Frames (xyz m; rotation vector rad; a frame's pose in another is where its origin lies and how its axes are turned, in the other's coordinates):
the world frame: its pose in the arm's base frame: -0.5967 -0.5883 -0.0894 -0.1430 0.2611 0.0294
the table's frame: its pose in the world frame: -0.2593 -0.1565 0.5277 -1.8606 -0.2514 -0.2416
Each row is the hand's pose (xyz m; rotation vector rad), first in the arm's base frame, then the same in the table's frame.
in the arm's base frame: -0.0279 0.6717 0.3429 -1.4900 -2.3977 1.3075
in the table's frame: 0.8069 -0.3724 1.2221 -0.5838 -1.8691 -0.9857
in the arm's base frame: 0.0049 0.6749 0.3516 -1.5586 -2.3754 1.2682
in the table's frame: 0.8400 -0.3795 1.2186 -0.6095 -1.8177 -0.9769
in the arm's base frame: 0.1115 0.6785 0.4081 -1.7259 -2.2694 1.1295
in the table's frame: 0.9477 -0.4253 1.1891 -0.6309 -1.6546 -0.9473
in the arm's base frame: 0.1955 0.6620 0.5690 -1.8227 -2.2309 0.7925
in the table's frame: 1.0334 -0.5586 1.0991 -0.6080 -1.4119 -1.0597
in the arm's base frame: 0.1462 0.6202 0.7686 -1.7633 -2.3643 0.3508
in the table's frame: 0.9848 -0.7251 0.9810 -0.5912 -1.1897 -1.3454
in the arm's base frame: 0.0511 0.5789 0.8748 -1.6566 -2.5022 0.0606
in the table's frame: 0.8885 -0.8101 0.9067 -0.5940 -1.0688 -1.5752
